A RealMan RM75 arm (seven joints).
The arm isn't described. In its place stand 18 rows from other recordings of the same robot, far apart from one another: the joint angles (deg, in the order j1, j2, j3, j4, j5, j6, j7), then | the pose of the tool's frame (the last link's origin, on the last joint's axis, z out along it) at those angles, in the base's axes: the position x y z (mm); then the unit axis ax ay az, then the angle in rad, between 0 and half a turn.
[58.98, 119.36, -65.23, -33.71, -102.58, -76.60, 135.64] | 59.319, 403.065, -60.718, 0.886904, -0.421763, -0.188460, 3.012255
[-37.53, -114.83, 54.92, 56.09, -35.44, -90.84, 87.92] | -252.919, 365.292, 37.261, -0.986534, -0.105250, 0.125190, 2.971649
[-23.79, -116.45, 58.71, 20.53, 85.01, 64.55, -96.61] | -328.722, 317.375, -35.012, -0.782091, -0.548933, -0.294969, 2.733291
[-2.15, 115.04, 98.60, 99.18, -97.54, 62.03, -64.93] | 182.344, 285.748, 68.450, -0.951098, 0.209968, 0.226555, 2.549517
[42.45, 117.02, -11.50, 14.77, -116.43, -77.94, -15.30] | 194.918, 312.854, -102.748, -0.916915, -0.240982, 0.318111, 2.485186
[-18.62, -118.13, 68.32, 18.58, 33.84, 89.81, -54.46] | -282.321, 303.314, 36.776, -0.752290, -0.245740, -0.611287, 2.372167
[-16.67, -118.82, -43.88, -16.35, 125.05, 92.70, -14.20] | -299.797, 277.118, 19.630, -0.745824, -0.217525, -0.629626, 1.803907
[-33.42, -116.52, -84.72, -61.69, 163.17, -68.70, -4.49] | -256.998, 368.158, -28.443, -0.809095, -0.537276, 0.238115, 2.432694
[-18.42, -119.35, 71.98, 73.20, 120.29, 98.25, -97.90] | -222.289, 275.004, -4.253, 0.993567, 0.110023, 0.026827, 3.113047
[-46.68, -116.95, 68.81, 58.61, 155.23, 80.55, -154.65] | -190.558, 413.184, 12.579, -0.882633, -0.441270, 0.161986, 2.653764
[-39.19, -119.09, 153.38, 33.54, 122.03, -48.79, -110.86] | -153.485, 356.136, -125.119, -0.913863, 0.397669, -0.081933, 2.053396
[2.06, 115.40, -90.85, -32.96, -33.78, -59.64, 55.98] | 354.828, 252.369, -12.602, -0.836015, 0.410610, 0.363975, 2.321996
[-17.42, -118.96, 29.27, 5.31, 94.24, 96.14, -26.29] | -308.670, 231.217, -33.129, -0.895467, -0.128514, -0.426172, 2.432183
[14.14, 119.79, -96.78, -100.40, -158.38, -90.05, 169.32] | 201.458, 280.427, -2.629, -0.877026, 0.433459, -0.207215, 2.624482
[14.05, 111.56, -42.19, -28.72, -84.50, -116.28, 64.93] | 295.625, 228.307, 77.110, -0.865098, 0.132341, 0.483830, 2.827205
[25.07, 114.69, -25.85, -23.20, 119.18, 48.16, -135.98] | 400.333, 361.515, 125.458, -0.818228, 0.450548, 0.357086, 1.678366
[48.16, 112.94, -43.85, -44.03, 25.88, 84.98, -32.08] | 245.412, 406.095, 44.555, -0.811594, 0.580448, -0.066304, 2.795832
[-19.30, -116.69, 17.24, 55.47, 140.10, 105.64, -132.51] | -357.112, 240.418, 87.894, -0.702160, -0.690619, -0.173254, 2.914853
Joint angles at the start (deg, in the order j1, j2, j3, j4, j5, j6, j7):
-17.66, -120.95, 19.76, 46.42, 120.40, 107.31, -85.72
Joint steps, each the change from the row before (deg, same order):
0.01, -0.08, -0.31, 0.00, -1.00, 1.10, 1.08
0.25, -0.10, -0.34, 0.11, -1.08, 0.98, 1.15
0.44, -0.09, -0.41, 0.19, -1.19, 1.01, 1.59
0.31, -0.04, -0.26, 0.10, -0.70, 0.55, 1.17
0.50, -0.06, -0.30, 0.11, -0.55, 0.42, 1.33
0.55, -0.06, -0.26, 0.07, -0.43, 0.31, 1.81
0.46, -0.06, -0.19, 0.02, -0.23, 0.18, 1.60
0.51, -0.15, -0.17, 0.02, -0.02, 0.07, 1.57
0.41, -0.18, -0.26, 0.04, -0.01, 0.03, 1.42
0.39, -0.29, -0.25, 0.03, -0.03, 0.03, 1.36
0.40, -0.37, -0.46, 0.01, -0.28, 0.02, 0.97
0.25, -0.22, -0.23, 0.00, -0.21, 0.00, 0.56
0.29, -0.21, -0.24, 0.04, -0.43, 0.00, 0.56
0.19, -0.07, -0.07, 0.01, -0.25, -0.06, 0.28
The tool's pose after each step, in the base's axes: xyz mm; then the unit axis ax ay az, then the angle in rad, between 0 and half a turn. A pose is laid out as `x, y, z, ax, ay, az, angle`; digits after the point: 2 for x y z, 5 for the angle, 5 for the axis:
-314.25, 243.26, 50.00, -0.88680, -0.32427, -0.32928, 2.83611
-312.37, 241.47, 52.13, -0.88767, -0.31111, -0.33949, 2.82822
-311.28, 238.73, 54.92, -0.88928, -0.29518, -0.34937, 2.81346
-311.00, 236.89, 56.68, -0.89069, -0.28454, -0.35456, 2.80169
-311.91, 234.03, 58.16, -0.89226, -0.27520, -0.35797, 2.78641
-313.28, 230.91, 59.26, -0.89523, -0.26346, -0.35939, 2.76802
-314.63, 228.25, 59.72, -0.89801, -0.25384, -0.35937, 2.75288
-316.27, 225.19, 59.21, -0.90069, -0.24615, -0.35801, 2.73912
-317.61, 222.70, 58.74, -0.90293, -0.23918, -0.35709, 2.72513
-318.49, 220.24, 57.55, -0.90461, -0.23273, -0.35708, 2.71249
-319.19, 217.87, 56.67, -0.90419, -0.22937, -0.36032, 2.69683
-319.56, 216.47, 56.12, -0.90388, -0.22745, -0.36232, 2.68753
-319.92, 215.13, 56.17, -0.90334, -0.22492, -0.36523, 2.67497
-320.38, 214.38, 56.34, -0.90317, -0.22398, -0.36623, 2.66777

